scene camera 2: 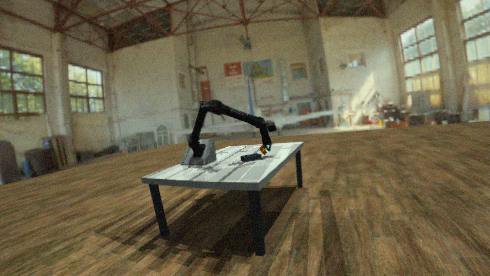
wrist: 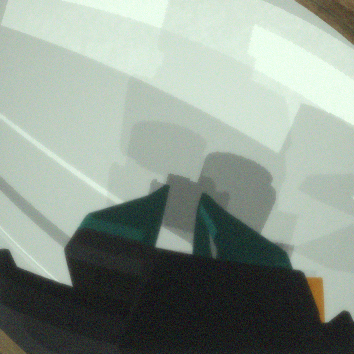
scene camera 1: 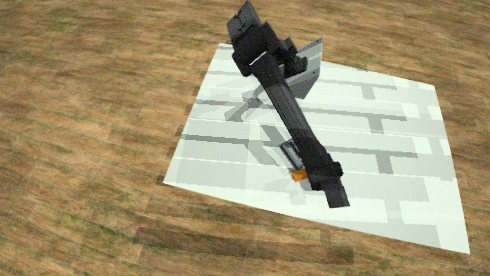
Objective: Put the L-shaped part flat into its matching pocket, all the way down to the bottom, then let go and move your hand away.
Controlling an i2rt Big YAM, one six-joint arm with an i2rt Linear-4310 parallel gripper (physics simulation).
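Places are measured from the arm's base along level axes (x left, y back, z up), in metres.
Pixels of known places: gripper, fingertip midpoint: (scene camera 2: 269, 150) (wrist: 183, 196); arm's base, link origin: (scene camera 2: 199, 150) (scene camera 1: 295, 69).
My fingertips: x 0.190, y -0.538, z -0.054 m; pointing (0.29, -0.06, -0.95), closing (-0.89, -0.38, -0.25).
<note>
For each thing: its top centre in the pictures, then the offset to it from my fingertips. "pt": a spot on its surface instead.
- orange L-shaped part, surface spot: (wrist: 316, 299) (scene camera 1: 295, 179) (scene camera 2: 265, 150) pt dz +0.017, dx -0.107, dy -0.011 m
- dark pocket block, top centre: (scene camera 1: 298, 152) (scene camera 2: 250, 155) dz -0.010, dx -0.105, dy +0.119 m
The orange L-shaped part (scene camera 1: 299, 175) (scene camera 2: 263, 149) (wrist: 316, 299) is held low over the table, and a small piece of it shows beside the gripper body in the wrist view. My gripper (scene camera 2: 268, 147) (wrist: 183, 196) has dark green fingers and is shut on this part; the grip itself is hidden behind the gripper body. In scene camera 1 the arm covers the fingers. The dark pocket block (scene camera 1: 288, 157) (scene camera 2: 251, 157) lies on the table, partly under the arm in scene camera 1. The orange part is at its end. I cannot tell whether they touch. The pocket's shape cannot be made out.
The arm's grey wedge-shaped base (scene camera 1: 313, 75) (scene camera 2: 208, 151) stands on the white table (scene camera 1: 210, 167) (scene camera 2: 200, 184), with the black arm reaching from it over the block. Shadows of the arm and gripper fall on the table. Wooden floor (scene camera 1: 75, 150) (scene camera 2: 375, 200) surrounds the table.
</note>
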